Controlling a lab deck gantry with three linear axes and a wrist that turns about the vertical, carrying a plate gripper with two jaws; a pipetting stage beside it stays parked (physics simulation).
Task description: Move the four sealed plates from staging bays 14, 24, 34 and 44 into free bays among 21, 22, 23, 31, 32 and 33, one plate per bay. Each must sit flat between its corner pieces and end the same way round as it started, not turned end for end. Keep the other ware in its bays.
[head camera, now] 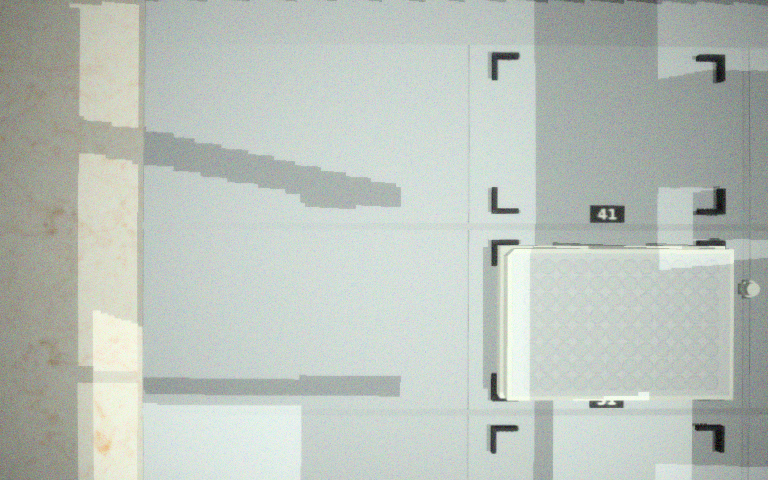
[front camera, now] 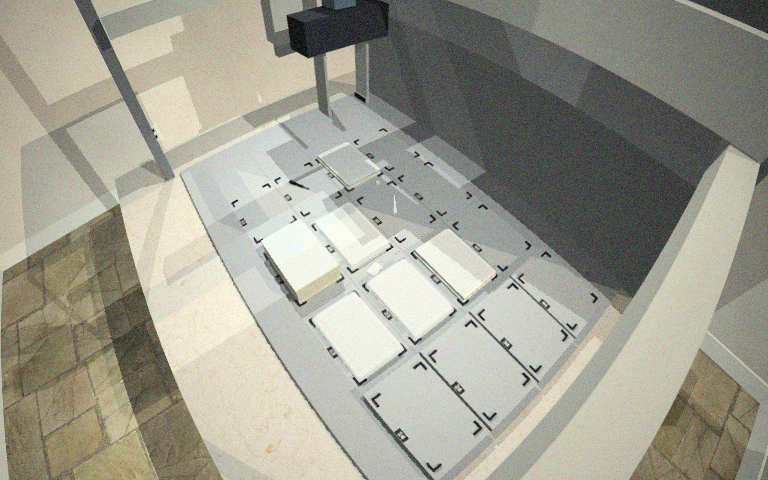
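Seen in the pictures: gripper, fingertip midpoint: [front camera: 344, 105]; robot's base, origin of the base link: [front camera: 233, 203].
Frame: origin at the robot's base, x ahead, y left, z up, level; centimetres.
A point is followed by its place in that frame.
Note:
One sealed plate [front camera: 348, 164] {x 7.2, y 25.3, z 1.4 cm} [head camera: 623, 328] {x 6.5, y 25.5, z 1.4 cm} lies flat in bay 31, between the corner pieces that show; its cut corner is at the upper left in the head view. In the front view, sealed plates sit in bay 22 [front camera: 352, 235] {x 23.7, y 14.7, z 1.4 cm}, bay 23 [front camera: 411, 298] {x 39.9, y 14.8, z 1.5 cm} and bay 33 [front camera: 455, 264] {x 39.7, y 25.1, z 1.4 cm}, each flat. Staging bays 14 [front camera: 428, 416] {x 55.9, y 4.3, z 1.5 cm}, 24 [front camera: 481, 362] {x 55.1, y 15.8, z 1.4 cm}, 34 [front camera: 523, 323] {x 55.3, y 26.0, z 1.5 cm} and 44 [front camera: 557, 294] {x 56.1, y 35.3, z 1.5 cm} hold no plate. My gripper [front camera: 342, 106] {x 6.4, y 25.7, z 16.0 cm} is open and empty, its two jaws well apart, past the far end of the bays. The jaws do not show in the head view.
A tall block of ware [front camera: 301, 260] {x 24.6, y 4.0, z 4.2 cm} stands in bay 12 and a white plate [front camera: 357, 335] {x 39.7, y 4.1, z 1.4 cm} lies in bay 13. A small white piece [front camera: 374, 268] {x 31.0, y 14.1, z 0.1 cm} lies between bays 22 and 23. A thin white item [front camera: 395, 204] {x 22.0, y 26.3, z 0.5 cm} is in bay 32. A short dark item [front camera: 298, 184] {x 4.9, y 13.9, z 0.5 cm} lies by bay 21. A round knob [head camera: 751, 288] {x 14.5, y 27.6, z 0.4 cm} is beside bay 31.

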